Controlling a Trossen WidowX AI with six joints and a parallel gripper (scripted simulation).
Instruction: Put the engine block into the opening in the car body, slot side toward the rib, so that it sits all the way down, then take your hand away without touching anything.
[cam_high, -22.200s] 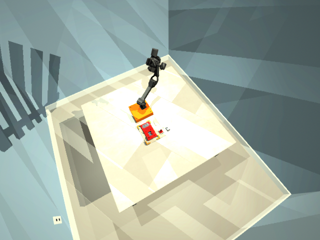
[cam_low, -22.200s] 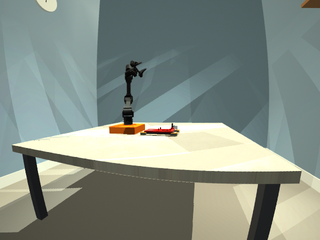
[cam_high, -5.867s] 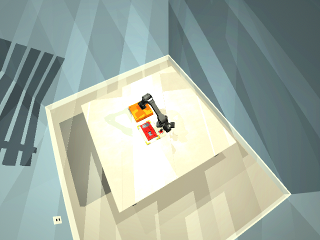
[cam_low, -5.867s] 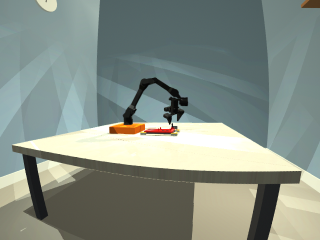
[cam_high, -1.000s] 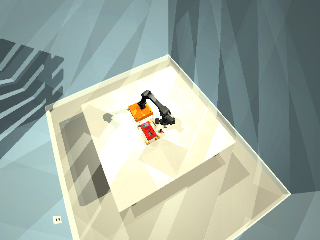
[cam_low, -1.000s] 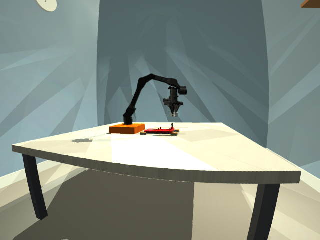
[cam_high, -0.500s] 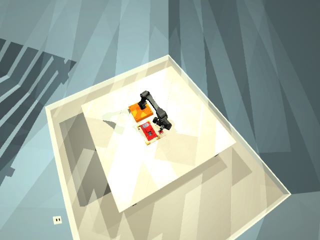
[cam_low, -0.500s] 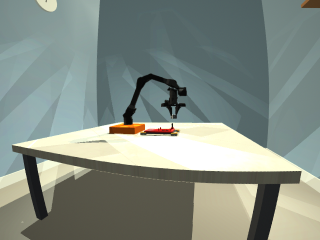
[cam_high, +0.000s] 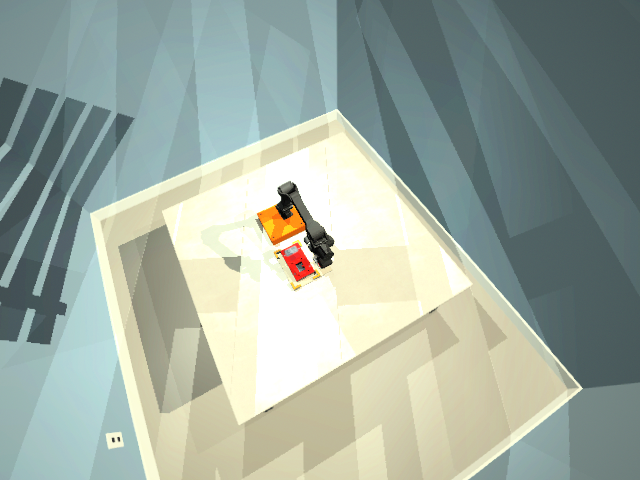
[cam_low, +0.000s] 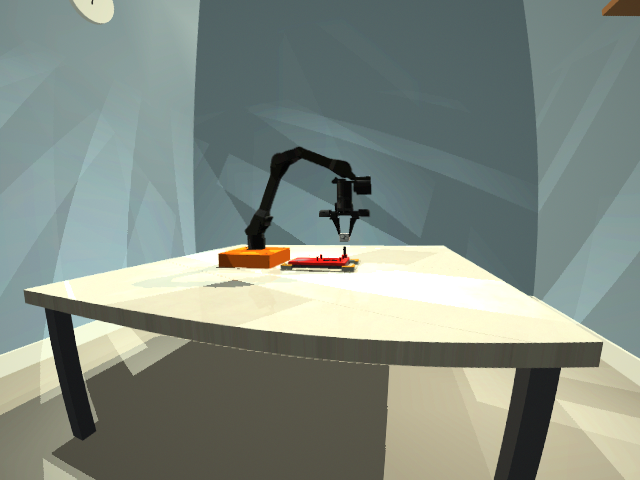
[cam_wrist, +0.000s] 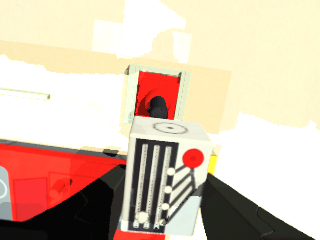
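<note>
The pale base plate is 7 cm behind my gripper tip, 7 cm to the right of it and 9 cm below it. Round my gripper tip: engine block (1 cm below).
</note>
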